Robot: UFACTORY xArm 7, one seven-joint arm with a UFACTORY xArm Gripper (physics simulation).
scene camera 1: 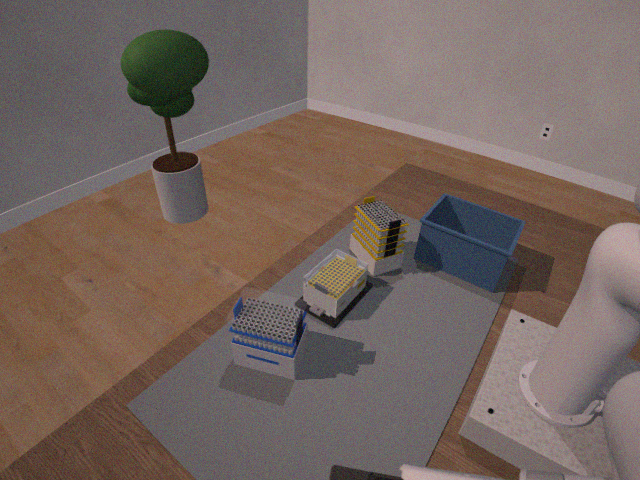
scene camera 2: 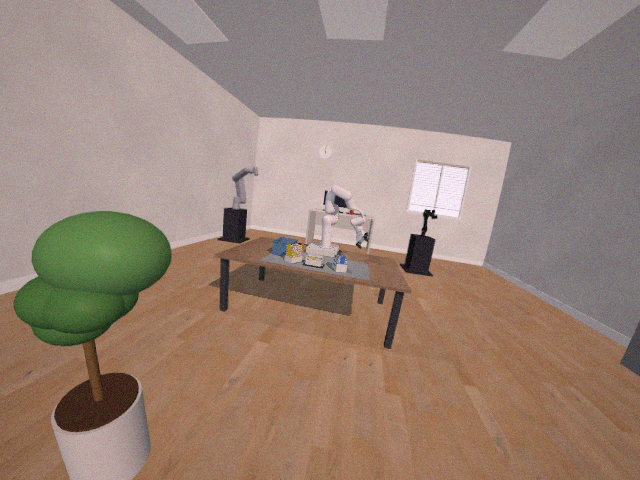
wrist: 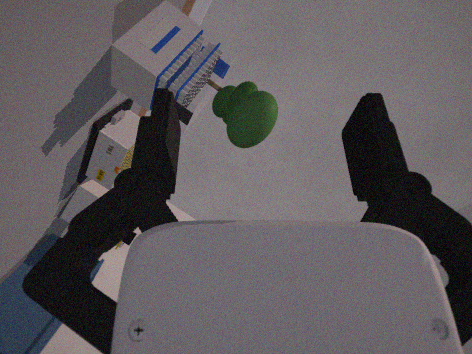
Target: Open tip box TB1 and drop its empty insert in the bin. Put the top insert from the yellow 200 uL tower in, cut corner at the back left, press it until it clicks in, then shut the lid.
same spot on grey mat: [wrist: 62,62] = [scene camera 1: 332,407]
